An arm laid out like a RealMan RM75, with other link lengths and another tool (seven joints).
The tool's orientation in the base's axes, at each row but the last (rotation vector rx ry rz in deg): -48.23, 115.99, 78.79; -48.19, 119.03, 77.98; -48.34, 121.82, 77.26; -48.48, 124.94, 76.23; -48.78, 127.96, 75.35; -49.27, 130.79, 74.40; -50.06, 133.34, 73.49; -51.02, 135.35, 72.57
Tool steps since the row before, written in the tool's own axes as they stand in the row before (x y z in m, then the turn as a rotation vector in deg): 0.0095, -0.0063, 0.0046, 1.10, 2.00, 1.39; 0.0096, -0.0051, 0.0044, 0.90, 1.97, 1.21; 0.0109, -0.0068, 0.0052, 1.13, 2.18, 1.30; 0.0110, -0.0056, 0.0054, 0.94, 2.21, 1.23; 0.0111, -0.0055, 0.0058, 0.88, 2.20, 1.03; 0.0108, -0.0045, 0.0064, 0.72, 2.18, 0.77; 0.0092, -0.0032, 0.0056, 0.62, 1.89, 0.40; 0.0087, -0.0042, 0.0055, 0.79, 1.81, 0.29
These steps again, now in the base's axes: -0.0011, 0.0007, -0.0122, -2.09, 1.66, -0.06; -0.0024, 0.0004, -0.0115, -1.95, 1.53, 0.12; -0.0023, -0.0001, -0.0137, -2.26, 1.62, 0.06; -0.0036, -0.0001, -0.0130, -2.14, 1.62, 0.23; -0.0041, -0.0002, -0.0130, -2.10, 1.46, 0.36; -0.0049, 0.0003, -0.0124, -1.98, 1.28, 0.57; -0.0048, 0.0002, -0.0102, -1.71, 0.88, 0.64; -0.0039, -0.0004, -0.0104, -1.79, 0.69, 0.56
